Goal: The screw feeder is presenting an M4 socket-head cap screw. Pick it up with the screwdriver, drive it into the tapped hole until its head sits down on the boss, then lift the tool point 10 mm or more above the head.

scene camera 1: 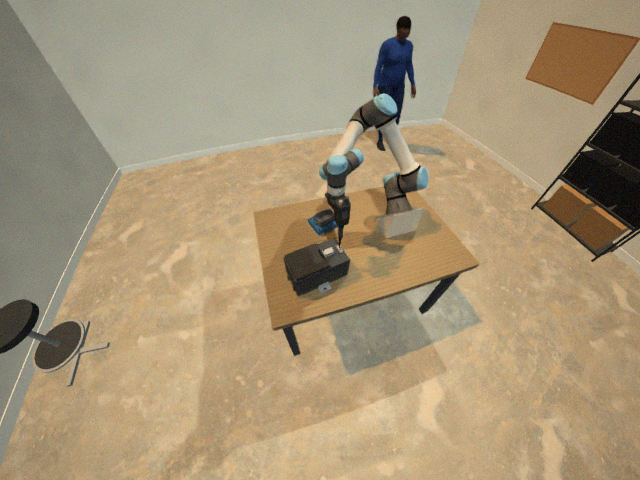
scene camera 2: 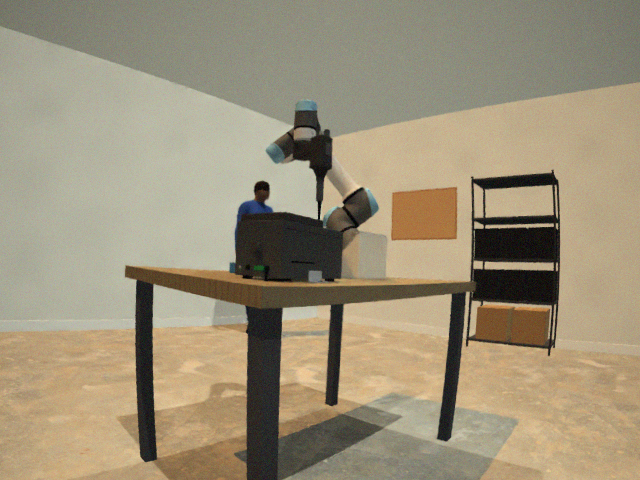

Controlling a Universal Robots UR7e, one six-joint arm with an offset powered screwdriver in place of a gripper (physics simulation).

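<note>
The screw feeder (scene camera 1: pixel 305 263) (scene camera 2: pixel 289 248) is a dark box on the wooden table (scene camera 1: pixel 413 258) (scene camera 2: pixel 310 295). My screwdriver (scene camera 1: pixel 339 243) (scene camera 2: pixel 319 215) points straight down, with its thin tip at the feeder's top edge, beside a small light plate (scene camera 1: pixel 328 251) in scene camera 1. In scene camera 2 the feeder's top hides the end of the tip. The screw is too small to make out, so whether the bit holds it cannot be told. A blue base (scene camera 1: pixel 317 227) with a dark grey part (scene camera 1: pixel 324 217) on it lies behind the feeder; its tapped hole cannot be made out.
A pale block (scene camera 1: pixel 402 223) (scene camera 2: pixel 373 255) stands by the arm's base. A person in blue (scene camera 1: pixel 393 62) (scene camera 2: pixel 253 207) stands behind the table. A shelf rack (scene camera 2: pixel 555 232) is at the right, and a stool (scene camera 1: pixel 18 325) is at the left in scene camera 1.
</note>
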